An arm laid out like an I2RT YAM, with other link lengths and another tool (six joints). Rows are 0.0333 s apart.
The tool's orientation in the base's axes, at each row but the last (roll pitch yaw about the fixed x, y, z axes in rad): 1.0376 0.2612 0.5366; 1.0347 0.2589 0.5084; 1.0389 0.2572 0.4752; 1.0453 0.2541 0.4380
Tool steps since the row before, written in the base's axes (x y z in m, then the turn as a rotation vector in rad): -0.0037 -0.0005 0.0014 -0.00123 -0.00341 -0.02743; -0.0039 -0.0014 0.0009 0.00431 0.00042 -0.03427; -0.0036 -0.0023 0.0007 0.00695 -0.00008 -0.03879; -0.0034 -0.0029 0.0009 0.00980 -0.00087 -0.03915
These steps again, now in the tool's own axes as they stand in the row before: -0.0037 0.0011 -0.0010 0.00438 -0.02461 -0.01185; -0.0042 0.0002 -0.0007 0.01261 -0.02849 -0.01491; -0.0043 -0.0006 0.0001 0.01581 -0.03263 -0.01543; -0.0044 -0.0008 0.0009 0.01807 -0.03341 -0.01366
